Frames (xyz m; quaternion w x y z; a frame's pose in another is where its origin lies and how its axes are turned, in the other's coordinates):
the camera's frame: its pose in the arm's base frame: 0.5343 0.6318 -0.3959 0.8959 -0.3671 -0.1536 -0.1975
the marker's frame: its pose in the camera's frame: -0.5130 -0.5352 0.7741 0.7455 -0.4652 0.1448 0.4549
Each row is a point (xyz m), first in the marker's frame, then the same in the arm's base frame.
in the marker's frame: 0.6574 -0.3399 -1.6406
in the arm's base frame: 0.2399 -0.7405 0.5272
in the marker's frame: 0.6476 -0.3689 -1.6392
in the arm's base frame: 0.2485 -0.7338 0.5558
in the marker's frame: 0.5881 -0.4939 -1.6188
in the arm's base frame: 0.2737 -0.6866 0.6851
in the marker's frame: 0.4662 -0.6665 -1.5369
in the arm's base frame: 0.2834 -0.5602 0.8730
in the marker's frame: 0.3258 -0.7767 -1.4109
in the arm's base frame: 0.2488 -0.3935 1.0099
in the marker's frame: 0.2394 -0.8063 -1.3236
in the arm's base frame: 0.2071 -0.2857 1.0608
